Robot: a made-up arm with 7 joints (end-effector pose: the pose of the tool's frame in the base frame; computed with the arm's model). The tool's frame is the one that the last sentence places.
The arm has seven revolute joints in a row. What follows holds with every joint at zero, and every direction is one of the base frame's.
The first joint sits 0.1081 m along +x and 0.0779 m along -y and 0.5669 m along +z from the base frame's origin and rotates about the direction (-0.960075, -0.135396, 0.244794).
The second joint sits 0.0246 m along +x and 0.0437 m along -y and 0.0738 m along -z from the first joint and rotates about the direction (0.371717, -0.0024, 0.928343).
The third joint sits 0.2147 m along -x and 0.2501 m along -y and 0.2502 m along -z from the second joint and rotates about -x.
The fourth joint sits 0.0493 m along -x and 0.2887 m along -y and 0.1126 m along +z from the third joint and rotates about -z.
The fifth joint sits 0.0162 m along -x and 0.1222 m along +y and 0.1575 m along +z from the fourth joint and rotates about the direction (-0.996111, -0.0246, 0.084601).
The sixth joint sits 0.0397 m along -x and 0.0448 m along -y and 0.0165 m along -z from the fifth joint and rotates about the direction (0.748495, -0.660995, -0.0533).
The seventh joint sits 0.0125 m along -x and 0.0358 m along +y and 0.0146 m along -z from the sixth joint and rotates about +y.
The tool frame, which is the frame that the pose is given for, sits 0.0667 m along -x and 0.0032 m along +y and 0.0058 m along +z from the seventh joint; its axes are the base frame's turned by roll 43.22, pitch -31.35 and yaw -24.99 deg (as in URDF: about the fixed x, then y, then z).
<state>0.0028 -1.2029 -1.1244 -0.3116 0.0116 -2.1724 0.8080</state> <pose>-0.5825 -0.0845 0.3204 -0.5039 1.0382 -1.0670</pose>
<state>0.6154 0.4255 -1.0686 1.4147 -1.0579 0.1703 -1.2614</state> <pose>0.3768 -0.7206 0.4929 -0.0368 -1.9542 -1.8643</pose>
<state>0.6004 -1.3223 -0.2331 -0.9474 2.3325 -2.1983 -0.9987</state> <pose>-0.6129 -0.0077 0.4150 2.4266 -1.0649 0.3304</pose>
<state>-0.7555 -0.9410 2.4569 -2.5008 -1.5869 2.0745 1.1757</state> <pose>0.2076 0.3279 0.5064 -0.0237 0.4695 -2.9488</pose>
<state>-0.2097 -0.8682 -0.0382 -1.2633 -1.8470 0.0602 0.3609</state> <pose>-0.6160 -0.1971 0.6297 2.1702 0.5489 -0.7248</pose>
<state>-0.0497 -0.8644 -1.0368 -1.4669 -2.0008 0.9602 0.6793</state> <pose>-0.7071 -0.3766 0.1925 -2.7383 -0.9436 -0.0359</pose>
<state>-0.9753 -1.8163 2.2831 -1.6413 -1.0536 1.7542 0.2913</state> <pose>0.3690 0.3703 0.4585 -0.5315 0.3213 -2.4312</pose>
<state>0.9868 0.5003 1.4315 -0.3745 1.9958 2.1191 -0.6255</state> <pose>-0.1103 -0.3674 0.7183 0.0061 1.0162 1.9903</pose>
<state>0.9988 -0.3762 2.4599 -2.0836 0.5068 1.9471 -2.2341</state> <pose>-0.0909 -0.2875 0.1260 -0.1029 -1.3896 0.8262</pose>
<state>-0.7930 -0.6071 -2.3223 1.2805 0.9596 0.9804 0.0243</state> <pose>-0.3250 0.1190 0.0387 -1.7565 -0.2520 2.4298</pose>
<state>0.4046 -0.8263 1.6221 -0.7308 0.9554 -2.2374 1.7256</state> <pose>-0.1207 0.0510 0.4008 1.0738 0.7603 0.2406</pose>
